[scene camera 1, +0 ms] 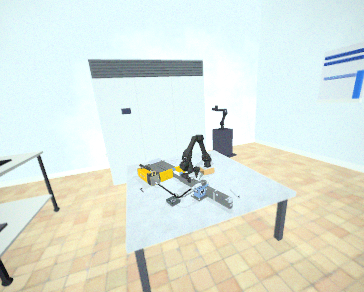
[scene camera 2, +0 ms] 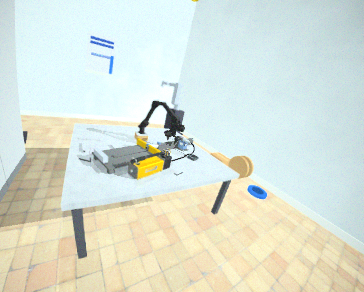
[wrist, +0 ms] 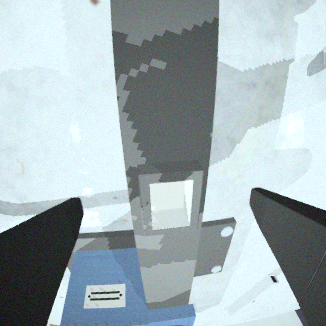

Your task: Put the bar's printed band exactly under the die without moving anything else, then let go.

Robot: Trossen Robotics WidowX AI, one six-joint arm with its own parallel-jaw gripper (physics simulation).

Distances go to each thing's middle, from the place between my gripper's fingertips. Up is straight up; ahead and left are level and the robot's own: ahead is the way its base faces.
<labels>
The yellow and black unit (scene camera 2: 144, 166) is 290 mm ahead of my hand and 420 mm to the right of it.
</labels>
